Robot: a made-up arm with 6 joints. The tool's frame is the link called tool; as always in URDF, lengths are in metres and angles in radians. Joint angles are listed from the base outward. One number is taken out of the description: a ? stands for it. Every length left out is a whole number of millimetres.
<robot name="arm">
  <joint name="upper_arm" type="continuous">
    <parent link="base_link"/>
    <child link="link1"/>
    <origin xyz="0 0 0.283" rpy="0 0 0"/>
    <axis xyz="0 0 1"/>
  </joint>
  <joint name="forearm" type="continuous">
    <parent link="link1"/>
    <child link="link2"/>
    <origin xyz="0 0 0" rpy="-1.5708 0 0"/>
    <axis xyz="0 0 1"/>
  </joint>
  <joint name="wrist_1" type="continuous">
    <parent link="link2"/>
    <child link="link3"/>
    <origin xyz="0 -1.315 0" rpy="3.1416 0 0"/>
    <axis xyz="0 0 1"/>
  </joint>
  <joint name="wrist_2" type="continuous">
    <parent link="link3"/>
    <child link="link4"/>
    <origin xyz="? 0 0" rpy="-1.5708 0 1.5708"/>
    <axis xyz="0 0 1"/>
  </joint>
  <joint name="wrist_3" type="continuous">
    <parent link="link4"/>
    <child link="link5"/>
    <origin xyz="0 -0.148 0" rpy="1.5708 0 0"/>
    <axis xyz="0 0 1"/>
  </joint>
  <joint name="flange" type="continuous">
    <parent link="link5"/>
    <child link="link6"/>
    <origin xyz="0 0 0" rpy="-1.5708 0 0"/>
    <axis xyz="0 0 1"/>
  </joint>
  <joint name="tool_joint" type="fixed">
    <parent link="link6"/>
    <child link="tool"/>
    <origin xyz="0 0 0" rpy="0 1.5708 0"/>
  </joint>
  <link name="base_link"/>
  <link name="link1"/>
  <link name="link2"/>
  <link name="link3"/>
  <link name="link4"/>
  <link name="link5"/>
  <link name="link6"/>
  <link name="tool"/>
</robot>
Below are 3 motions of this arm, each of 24 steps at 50 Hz.
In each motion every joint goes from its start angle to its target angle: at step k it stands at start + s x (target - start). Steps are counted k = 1, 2, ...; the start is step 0. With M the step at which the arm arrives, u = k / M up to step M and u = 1 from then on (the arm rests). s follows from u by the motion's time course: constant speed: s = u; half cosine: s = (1 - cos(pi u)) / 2; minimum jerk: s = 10 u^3 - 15 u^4 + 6 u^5.
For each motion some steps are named. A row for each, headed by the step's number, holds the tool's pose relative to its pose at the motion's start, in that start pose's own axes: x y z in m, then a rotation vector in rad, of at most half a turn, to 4 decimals.
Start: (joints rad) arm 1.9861 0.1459 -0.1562 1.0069 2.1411 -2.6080
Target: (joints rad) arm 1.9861 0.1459 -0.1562 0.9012 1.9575 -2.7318
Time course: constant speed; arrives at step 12
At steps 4, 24:
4: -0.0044 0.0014 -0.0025 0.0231 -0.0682 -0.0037
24: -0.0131 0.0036 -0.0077 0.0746 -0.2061 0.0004

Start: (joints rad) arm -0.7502 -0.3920 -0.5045 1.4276 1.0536 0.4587
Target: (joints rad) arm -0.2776 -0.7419 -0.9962 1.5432 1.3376 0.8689
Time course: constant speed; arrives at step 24
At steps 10, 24:
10: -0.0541 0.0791 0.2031 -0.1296 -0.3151 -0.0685
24: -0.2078 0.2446 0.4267 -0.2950 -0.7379 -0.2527

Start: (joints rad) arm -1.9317 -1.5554 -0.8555 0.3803 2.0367 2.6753
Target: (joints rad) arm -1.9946 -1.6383 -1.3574 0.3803 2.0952 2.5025
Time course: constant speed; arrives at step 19
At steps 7, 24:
7: -0.1174 -0.1074 -0.0497 0.1051 -0.1102 0.0670
24: -0.2972 -0.3025 -0.1740 0.2761 -0.2877 0.2045

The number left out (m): 0.871
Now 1 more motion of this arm.
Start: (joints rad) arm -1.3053 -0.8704 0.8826 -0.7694 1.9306 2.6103
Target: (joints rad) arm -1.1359 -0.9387 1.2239 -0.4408 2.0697 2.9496
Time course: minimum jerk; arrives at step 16
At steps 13, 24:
13: 0.4744 -0.0427 0.1030 -0.0908 0.4246 -0.2414
24: 0.5007 -0.0441 0.1028 -0.0982 0.4501 -0.2519

